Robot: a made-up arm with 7 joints.
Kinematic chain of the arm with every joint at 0, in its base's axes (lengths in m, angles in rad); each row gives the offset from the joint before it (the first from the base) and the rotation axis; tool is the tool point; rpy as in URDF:
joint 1: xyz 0 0 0.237 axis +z
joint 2: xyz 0 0 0 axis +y
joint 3: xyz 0 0 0.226 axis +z
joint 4: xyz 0.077 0 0 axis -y
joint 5: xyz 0.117 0 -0.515 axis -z
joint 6: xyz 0 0 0 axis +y
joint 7: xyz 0.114 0 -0.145 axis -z
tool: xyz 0 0 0 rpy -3.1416 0 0
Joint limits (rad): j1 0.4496..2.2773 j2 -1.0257..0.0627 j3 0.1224..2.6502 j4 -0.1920..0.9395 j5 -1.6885..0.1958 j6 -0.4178..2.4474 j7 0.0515..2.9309
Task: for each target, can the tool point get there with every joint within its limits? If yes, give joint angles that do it. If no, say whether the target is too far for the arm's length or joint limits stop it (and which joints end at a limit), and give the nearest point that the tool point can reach.
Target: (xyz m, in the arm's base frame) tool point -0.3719 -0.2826 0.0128
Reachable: yes | joints 1.9534 -0.0243 2.2402 0.4764 -1.5400 1.9870 1.1326
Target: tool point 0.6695 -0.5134 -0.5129
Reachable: no: too far | nearest point 0.1836 -0.4790 -0.2024 | short by 0.578 m
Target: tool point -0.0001 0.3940 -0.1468
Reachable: yes | joints 0.8620 -0.1679 0.8690 0.2358 -0.8429 0.7431 2.0484
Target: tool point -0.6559 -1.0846 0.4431
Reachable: no: too far | nearest point -0.3829 -0.6332 0.3249 | short by 0.541 m
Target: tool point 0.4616 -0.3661 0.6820
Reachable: no: joint limits stop it (at a limit: joint 1, joint 2, joint 3) | nearest point 0.3151 0.0204 0.6728 | short by 0.413 m
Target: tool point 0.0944 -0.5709 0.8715
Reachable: no: joint limits stop it (at a limit: joint 2, joint 3, joint 4, joint 6) | nearest point 0.1176 -0.7114 0.3743 | short by 0.517 m
